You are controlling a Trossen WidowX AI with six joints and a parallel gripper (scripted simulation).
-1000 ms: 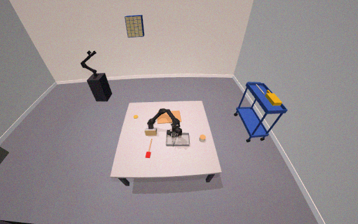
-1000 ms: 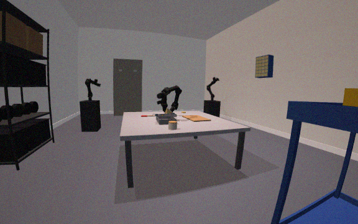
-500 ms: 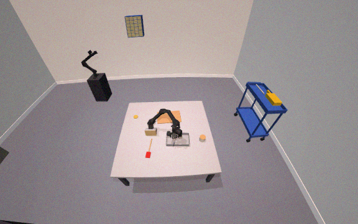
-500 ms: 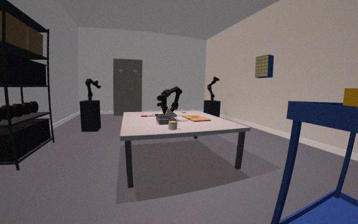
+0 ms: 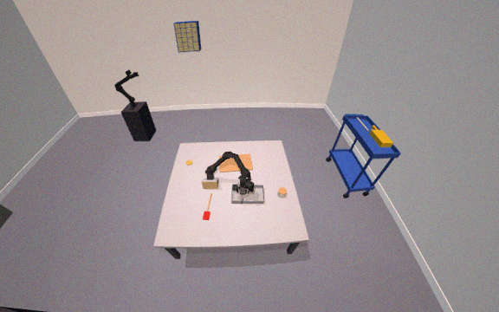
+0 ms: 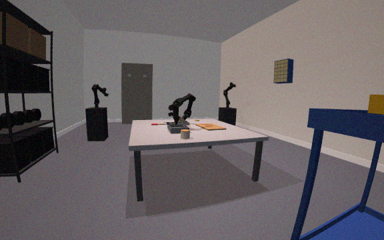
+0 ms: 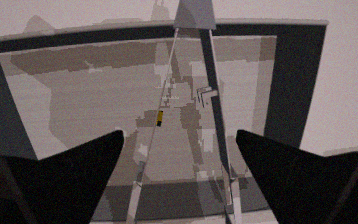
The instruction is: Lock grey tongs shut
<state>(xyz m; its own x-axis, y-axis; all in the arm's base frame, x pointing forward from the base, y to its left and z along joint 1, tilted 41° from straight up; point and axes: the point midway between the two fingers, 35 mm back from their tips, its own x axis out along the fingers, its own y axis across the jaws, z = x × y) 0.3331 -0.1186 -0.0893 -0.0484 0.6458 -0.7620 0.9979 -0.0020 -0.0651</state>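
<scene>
Now: gripper tip 4 cm short of the grey roasting tin, 3 cm above it and 1 cm to the right of it. From my gripper tip the other things lie so: board 44 cm to the left, 10 cm behind, 5 cm below; then yellow object 63 cm behind, 42 cm to the left, 5 cm below.
</scene>
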